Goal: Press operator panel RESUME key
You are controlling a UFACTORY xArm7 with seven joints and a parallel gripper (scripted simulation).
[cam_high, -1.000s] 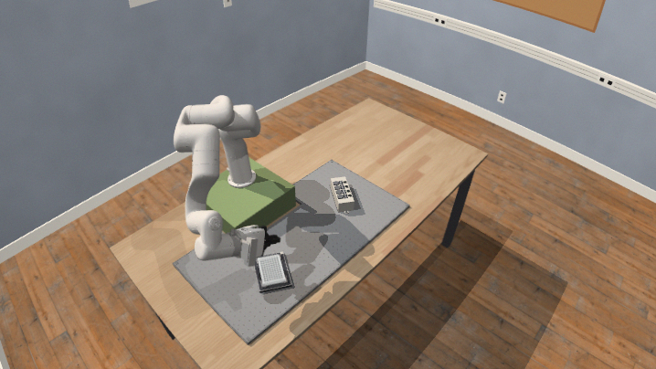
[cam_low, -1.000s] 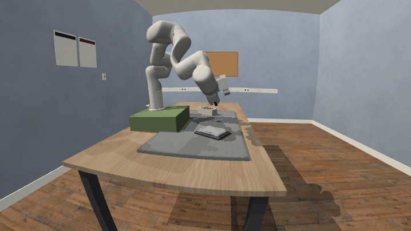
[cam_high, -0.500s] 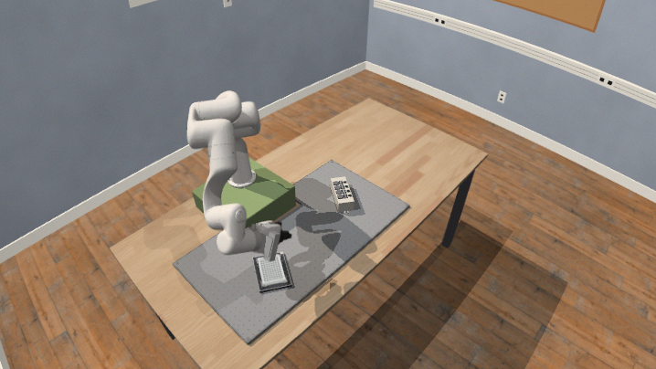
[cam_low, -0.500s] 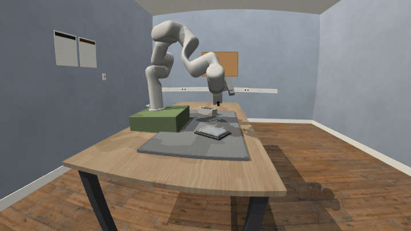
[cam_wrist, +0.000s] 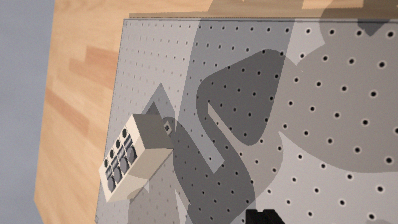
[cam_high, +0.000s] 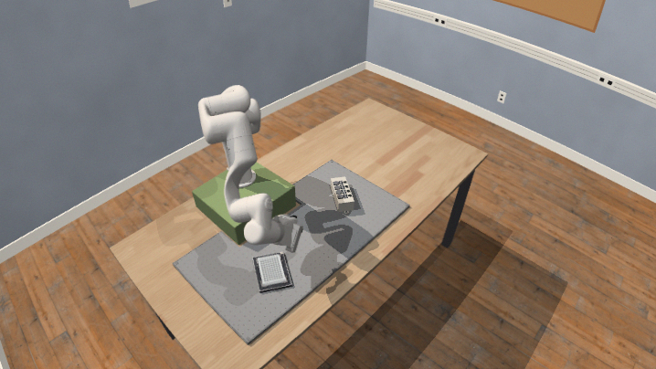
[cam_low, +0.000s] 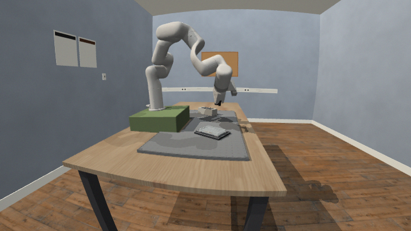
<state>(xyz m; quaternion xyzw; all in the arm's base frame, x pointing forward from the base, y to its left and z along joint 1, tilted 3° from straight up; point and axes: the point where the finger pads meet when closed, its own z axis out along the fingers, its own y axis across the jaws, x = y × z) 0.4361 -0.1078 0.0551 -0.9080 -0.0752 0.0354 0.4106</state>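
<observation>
My gripper is now 90 mm past the operator panel, 360 mm to the right of it and 120 mm above it.
</observation>
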